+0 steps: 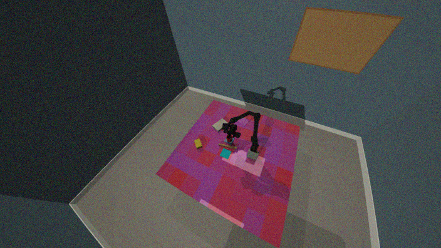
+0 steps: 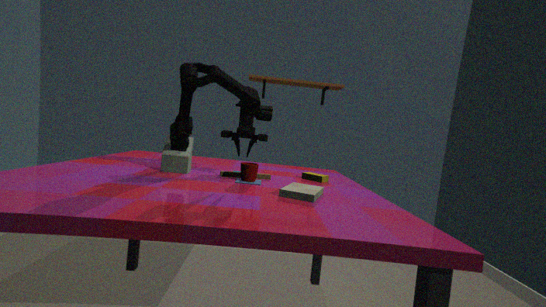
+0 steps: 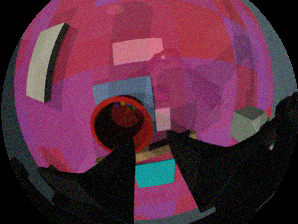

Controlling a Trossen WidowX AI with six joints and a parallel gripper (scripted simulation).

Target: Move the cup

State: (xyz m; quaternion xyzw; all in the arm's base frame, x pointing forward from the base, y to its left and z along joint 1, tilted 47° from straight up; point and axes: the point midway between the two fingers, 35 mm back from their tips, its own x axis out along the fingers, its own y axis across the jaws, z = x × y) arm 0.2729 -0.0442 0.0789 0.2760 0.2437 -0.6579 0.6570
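Now: gripper tip 3 cm short of the red cup and 6 cm above it. The rest, counted from my gripper tip: blue pad 3 cm ahead, 1 cm to the right, 11 cm below; tan bar 2 cm ahead, 9 cm to the left, 10 cm below; teal pad 1 cm ahead, 18 cm to the left, 11 cm below.
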